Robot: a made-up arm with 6 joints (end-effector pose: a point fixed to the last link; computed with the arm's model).
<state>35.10 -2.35 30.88 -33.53 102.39 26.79</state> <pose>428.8 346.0 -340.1 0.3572 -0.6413 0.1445 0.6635</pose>
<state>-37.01 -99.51 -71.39 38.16 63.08 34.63</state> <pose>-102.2 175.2 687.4 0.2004 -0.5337 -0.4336 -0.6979</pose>
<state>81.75 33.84 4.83 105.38 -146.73 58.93</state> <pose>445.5 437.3 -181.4 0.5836 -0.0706 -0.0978 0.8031</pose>
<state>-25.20 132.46 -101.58 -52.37 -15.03 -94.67</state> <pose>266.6 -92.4 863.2 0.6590 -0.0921 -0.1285 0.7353</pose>
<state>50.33 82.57 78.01 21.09 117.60 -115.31</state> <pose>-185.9 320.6 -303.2 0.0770 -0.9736 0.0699 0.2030</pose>
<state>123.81 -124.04 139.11 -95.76 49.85 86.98</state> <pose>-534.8 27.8 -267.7 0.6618 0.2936 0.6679 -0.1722</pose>
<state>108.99 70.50 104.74 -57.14 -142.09 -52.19</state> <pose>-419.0 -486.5 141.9 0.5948 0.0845 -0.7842 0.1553</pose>
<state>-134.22 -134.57 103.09 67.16 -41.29 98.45</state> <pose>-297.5 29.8 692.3 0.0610 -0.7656 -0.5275 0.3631</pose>
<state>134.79 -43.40 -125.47 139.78 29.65 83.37</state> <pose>125.0 193.1 -333.7 0.7278 0.4957 -0.3286 -0.3415</pose>
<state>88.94 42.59 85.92 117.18 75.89 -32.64</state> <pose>-476.5 -102.7 -253.3 0.2464 -0.0195 -0.9688 -0.0177</pose>
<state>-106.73 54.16 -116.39 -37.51 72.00 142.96</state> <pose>-204.8 -305.2 -76.5 0.8544 0.3011 0.1201 0.4060</pose>
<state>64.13 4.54 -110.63 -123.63 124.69 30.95</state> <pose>593.2 -49.5 96.5 0.4066 0.8409 -0.3408 0.1069</pose>
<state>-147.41 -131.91 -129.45 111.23 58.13 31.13</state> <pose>-532.8 321.9 -14.1 0.4972 0.1925 0.5311 0.6586</pose>
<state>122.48 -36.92 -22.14 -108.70 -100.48 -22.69</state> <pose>145.9 -443.4 -455.8 0.4287 -0.3291 0.8341 -0.1107</pose>
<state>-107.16 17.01 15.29 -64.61 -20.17 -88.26</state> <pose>-275.3 -45.2 830.5 0.8987 -0.1316 -0.0823 -0.4103</pose>
